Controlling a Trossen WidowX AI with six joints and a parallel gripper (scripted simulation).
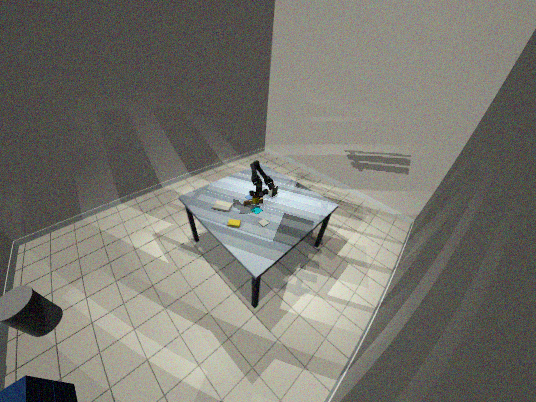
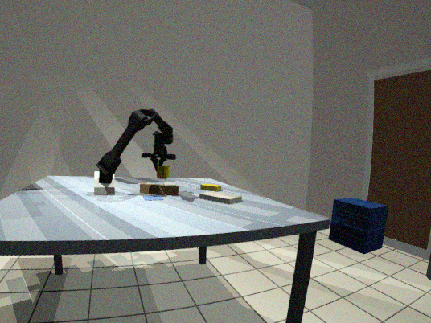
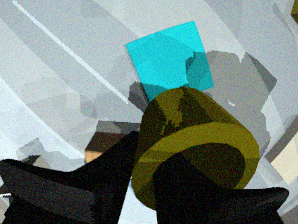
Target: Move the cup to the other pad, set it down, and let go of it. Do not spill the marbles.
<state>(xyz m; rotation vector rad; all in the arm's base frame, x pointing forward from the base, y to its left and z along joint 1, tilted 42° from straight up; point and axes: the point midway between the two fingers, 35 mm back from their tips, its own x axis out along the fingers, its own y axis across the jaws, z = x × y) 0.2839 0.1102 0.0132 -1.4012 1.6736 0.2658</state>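
The cyan pad is 40 mm ahead of my gripper tip, 20 mm to the left of it and 120 mm below it. Also, from my gripper tip: wooden bar: 10 mm behind, 80 mm to the right, 100 mm below; then yellow cup: 20 mm ahead, 20 mm to the right; then blue pad: 50 mm behind, 190 mm to the right, 120 mm below.
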